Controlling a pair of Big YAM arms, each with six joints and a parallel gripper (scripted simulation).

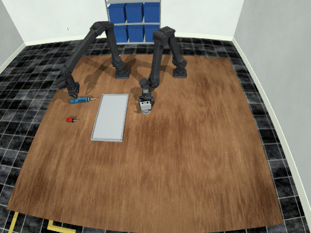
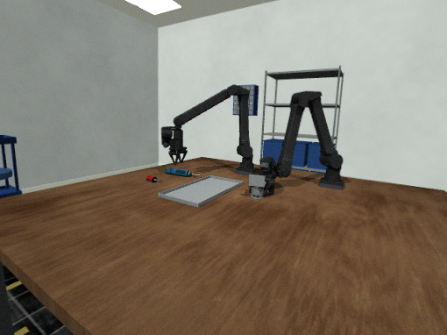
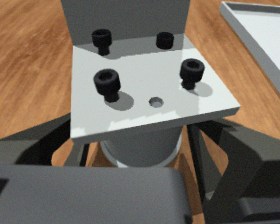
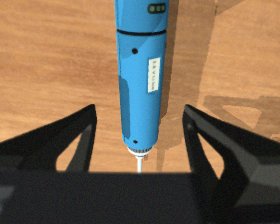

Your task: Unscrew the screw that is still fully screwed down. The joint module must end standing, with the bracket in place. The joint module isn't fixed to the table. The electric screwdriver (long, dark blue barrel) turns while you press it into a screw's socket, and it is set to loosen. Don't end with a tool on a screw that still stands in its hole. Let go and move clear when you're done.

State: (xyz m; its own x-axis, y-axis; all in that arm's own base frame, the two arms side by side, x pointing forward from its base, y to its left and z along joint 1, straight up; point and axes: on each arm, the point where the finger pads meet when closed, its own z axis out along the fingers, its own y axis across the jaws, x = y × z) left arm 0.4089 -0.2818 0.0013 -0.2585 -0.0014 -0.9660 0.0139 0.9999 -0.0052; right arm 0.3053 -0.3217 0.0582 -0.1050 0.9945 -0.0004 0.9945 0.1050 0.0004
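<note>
Right now my left hand is 5 cm below the grey bracket. From my left hand the other things lie so: screw (5 cm above, 2 cm behind, 1 cm to the left); flat grey tray (26 cm to the right, 5 cm ahead, 2 cm below); small red-handled tool (56 cm to the right, 9 cm ahead, 1 cm below).
</note>
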